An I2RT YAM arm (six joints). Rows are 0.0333 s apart.
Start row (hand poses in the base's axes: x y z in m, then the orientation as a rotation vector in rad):
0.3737, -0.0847, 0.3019, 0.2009, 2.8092, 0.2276
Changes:
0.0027, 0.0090, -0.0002, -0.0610, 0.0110, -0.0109
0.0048, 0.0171, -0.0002, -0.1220, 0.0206, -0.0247
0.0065, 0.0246, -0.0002, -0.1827, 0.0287, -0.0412
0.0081, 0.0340, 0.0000, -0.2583, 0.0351, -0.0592
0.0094, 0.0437, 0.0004, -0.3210, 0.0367, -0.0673
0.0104, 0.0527, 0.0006, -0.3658, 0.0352, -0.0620
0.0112, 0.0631, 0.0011, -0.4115, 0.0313, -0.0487
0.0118, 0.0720, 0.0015, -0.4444, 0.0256, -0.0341
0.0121, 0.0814, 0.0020, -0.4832, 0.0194, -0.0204
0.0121, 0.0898, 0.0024, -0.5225, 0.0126, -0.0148
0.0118, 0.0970, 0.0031, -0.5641, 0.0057, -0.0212
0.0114, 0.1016, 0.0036, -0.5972, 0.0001, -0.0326
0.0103, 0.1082, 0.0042, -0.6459, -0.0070, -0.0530
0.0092, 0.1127, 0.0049, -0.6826, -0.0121, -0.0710
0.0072, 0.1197, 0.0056, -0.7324, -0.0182, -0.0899
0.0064, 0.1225, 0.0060, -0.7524, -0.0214, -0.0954
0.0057, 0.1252, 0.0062, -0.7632, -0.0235, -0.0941
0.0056, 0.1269, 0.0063, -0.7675, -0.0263, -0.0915
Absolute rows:
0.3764, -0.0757, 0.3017, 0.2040, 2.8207, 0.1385
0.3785, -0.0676, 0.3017, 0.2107, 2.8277, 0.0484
0.3802, -0.0601, 0.3017, 0.2208, 2.8303, -0.0420
0.3818, -0.0507, 0.3019, 0.2289, 2.8267, -0.1536
0.3831, -0.0410, 0.3023, 0.2253, 2.8186, -0.2439
0.3841, -0.0320, 0.3025, 0.2067, 2.8110, -0.3054
0.3849, -0.0216, 0.3030, 0.1763, 2.8011, -0.3656
0.3855, -0.0127, 0.3034, 0.1471, 2.7913, -0.4071
0.3858, -0.0033, 0.3039, 0.1177, 2.7786, -0.4567
0.3858, 0.0051, 0.3043, 0.0994, 2.7627, -0.5082
0.3855, 0.0123, 0.3050, 0.0970, 2.7432, -0.5650
0.3851, 0.0169, 0.3055, 0.1038, 2.7258, -0.6111
0.3840, 0.0235, 0.3061, 0.1186, 2.6992, -0.6794
0.3829, 0.0280, 0.3068, 0.1333, 2.6779, -0.7309
0.3809, 0.0350, 0.3075, 0.1455, 2.6494, -0.7994
0.3801, 0.0378, 0.3079, 0.1474, 2.6373, -0.8260
0.3794, 0.0405, 0.3081, 0.1426, 2.6312, -0.8394
0.3793, 0.0422, 0.3082, 0.1376, 2.6274, -0.8437

